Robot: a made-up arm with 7 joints. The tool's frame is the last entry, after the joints. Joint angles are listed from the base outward.
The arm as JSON. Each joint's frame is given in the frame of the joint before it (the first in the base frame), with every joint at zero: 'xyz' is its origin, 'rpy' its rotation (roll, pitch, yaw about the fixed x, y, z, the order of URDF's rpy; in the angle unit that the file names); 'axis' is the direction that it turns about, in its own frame. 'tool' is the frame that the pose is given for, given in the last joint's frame.
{
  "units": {
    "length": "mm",
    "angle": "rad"
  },
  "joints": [
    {
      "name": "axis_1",
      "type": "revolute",
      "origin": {
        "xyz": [
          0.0,
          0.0,
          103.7
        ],
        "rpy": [
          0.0,
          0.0,
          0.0
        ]
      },
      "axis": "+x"
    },
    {
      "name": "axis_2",
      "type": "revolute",
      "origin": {
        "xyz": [
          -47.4,
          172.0,
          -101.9
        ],
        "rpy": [
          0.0,
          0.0,
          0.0
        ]
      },
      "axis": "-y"
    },
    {
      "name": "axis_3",
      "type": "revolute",
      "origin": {
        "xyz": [
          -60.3,
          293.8,
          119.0
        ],
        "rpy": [
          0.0,
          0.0,
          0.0
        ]
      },
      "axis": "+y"
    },
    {
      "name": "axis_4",
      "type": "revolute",
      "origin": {
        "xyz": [
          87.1,
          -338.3,
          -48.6
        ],
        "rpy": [
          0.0,
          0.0,
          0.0
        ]
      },
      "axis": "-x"
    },
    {
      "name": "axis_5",
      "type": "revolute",
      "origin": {
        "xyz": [
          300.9,
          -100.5,
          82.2
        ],
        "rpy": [
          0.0,
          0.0,
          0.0
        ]
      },
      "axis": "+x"
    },
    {
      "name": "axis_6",
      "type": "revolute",
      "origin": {
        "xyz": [
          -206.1,
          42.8,
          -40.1
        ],
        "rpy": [
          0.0,
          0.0,
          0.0
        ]
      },
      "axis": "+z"
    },
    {
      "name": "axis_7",
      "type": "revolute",
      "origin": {
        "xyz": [
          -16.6,
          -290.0,
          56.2
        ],
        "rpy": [
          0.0,
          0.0,
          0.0
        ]
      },
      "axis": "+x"
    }
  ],
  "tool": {
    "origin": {
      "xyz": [
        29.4,
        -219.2,
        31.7
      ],
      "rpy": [
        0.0,
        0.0,
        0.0
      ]
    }
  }
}
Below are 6 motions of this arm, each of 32 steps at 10 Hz.
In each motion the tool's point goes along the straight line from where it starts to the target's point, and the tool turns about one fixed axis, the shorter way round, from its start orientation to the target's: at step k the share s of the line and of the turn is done. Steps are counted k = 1, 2, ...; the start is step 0. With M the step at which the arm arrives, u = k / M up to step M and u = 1 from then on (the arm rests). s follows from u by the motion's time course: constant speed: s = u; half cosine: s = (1 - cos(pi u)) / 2; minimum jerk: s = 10 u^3 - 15 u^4 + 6 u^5.
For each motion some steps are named. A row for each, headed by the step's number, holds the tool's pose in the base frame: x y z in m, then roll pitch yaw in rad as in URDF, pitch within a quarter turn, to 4 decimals.
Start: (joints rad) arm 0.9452 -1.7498 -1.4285 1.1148 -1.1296 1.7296 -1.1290
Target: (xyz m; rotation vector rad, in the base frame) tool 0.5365 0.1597 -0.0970 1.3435 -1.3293 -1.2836
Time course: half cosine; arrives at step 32
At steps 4, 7, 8, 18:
4: 0.5359 0.4480 0.0918 -0.1443 1.1494 2.8138
7: 0.5360 0.4254 0.0770 0.1596 1.1893 3.1155
8: 0.5360 0.4156 0.0706 0.3065 1.1947 -3.0218
18: 0.5363 0.2803 -0.0180 1.4651 0.7379 -1.8769

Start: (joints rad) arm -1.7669 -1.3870 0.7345 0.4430 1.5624 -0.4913 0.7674
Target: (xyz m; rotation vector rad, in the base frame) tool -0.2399 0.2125 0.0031 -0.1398 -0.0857 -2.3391
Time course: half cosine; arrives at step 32
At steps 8, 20, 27, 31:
8: -0.2054 0.1727 0.0528 0.4563 -0.2922 -2.5686
20: -0.2274 0.1981 0.0211 0.1712 -0.1979 -2.4158
27: -0.2375 0.2097 0.0065 0.0480 -0.1418 -2.3571
31: -0.2398 0.2124 0.0032 0.0206 -0.1281 -2.3448

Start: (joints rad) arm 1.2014 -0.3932 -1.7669 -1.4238 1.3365 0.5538 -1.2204
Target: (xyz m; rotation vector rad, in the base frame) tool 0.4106 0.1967 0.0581 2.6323 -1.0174 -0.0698
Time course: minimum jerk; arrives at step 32
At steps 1, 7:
1: 0.4461 -0.2271 0.3671 3.0621 0.1406 -1.5962
7: 0.4435 -0.1962 0.3445 3.0517 0.1192 -1.5339

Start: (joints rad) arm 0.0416 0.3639 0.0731 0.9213 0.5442 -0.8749 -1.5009
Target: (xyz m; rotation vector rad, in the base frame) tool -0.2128 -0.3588 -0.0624 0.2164 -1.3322 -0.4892
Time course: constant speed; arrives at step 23
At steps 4, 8, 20, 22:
4: -0.2573 -0.0016 0.3429 -1.1461 -0.5429 -0.8297
8: -0.2479 -0.0768 0.2576 -0.7997 -0.6742 -0.7591
20: -0.2198 -0.3024 0.0016 0.5858 -1.0452 -1.0307
22: -0.2151 -0.3400 -0.0411 0.9015 -1.0645 -1.1715

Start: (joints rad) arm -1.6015 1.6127 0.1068 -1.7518 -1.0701 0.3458 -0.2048
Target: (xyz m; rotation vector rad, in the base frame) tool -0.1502 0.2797 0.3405 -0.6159 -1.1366 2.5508
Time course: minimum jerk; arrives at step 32
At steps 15, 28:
15: 0.0541 0.2249 0.3841 -0.9854 0.3031 2.1580
28: -0.1443 0.2781 0.3418 -0.9019 0.2709 2.6801

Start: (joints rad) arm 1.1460 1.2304 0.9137 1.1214 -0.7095 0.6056 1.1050
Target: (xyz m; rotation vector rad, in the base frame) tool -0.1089 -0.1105 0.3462 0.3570 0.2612 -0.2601
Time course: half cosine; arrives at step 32
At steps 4, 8, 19, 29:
4: 0.0950 -0.3237 0.3347 0.4633 0.2488 0.1744
8: 0.0721 -0.2997 0.3360 0.4493 0.2570 0.1313
19: -0.0337 -0.1892 0.3420 0.3808 0.2869 -0.0695
29: -0.1043 -0.1153 0.3459 0.3318 0.2992 -0.2055

